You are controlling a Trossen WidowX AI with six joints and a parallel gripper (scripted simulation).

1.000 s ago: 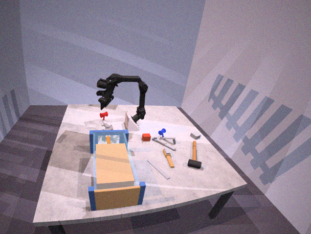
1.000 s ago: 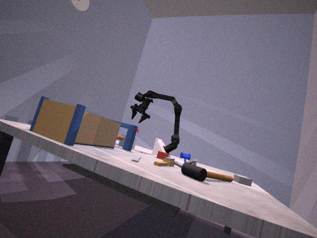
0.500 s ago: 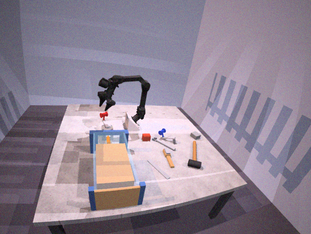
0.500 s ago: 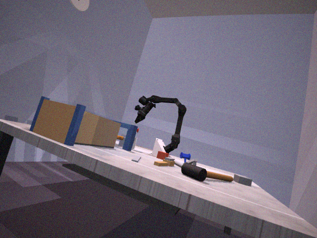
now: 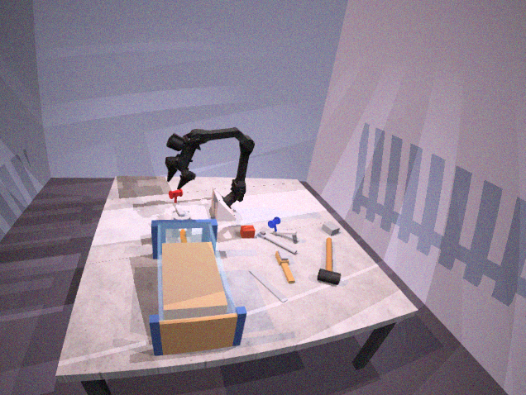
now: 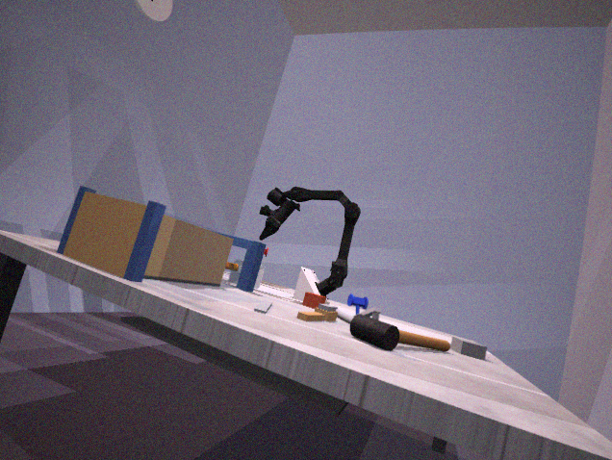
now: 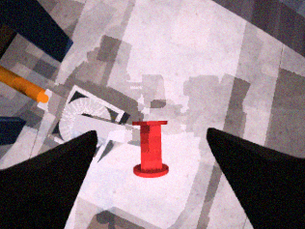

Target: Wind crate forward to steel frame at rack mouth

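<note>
My gripper tip is now 60 mm above the red winch handle grip, 10 mm to the right of it and 10 mm past it. The rest, counted from my gripper tip: winch handle (90 mm below, 30 mm to the left, 30 mm ahead); pale winch body (160 mm below, 70 mm ahead, 40 mm to the left); clear-panelled cubby (490 mm ahead, 80 mm to the left, 80 mm below).
</note>
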